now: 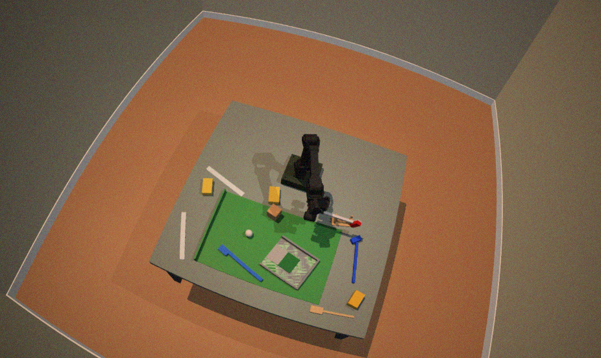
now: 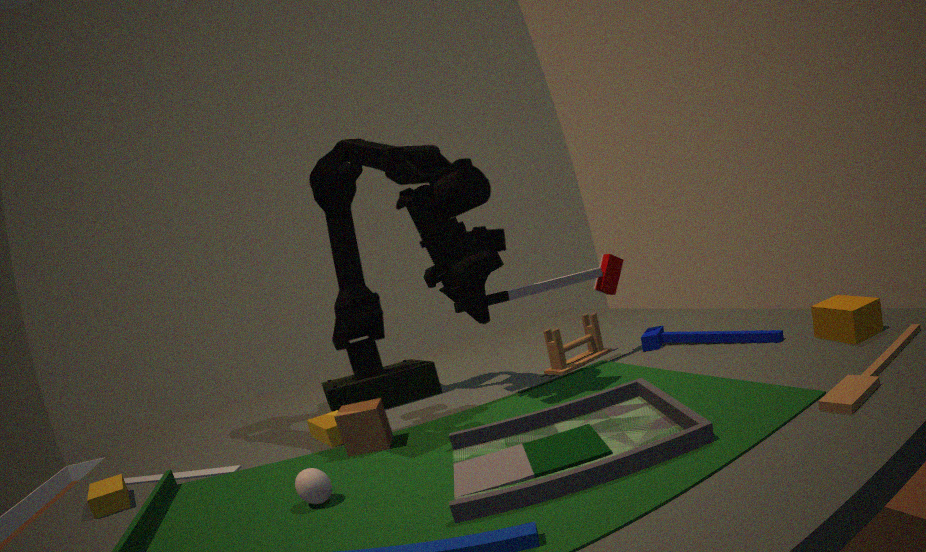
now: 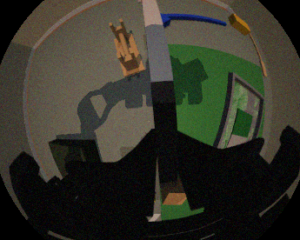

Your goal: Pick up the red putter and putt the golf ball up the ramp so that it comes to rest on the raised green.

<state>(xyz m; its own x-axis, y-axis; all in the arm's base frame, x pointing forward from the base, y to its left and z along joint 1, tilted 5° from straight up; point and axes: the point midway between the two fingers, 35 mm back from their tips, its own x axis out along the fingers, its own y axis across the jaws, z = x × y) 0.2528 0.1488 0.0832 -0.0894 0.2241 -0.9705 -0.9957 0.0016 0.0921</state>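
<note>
Now: the brown block 22 cm to the right of my gripper tip, 9 cm below it and 4 cm ahead of it. From my gripper tip the other things lie so: wooden rack: 17 cm to the left, 9 cm below, 5 cm behind; white golf ball: 31 cm to the right, 21 cm ahead, 10 cm below.
</note>
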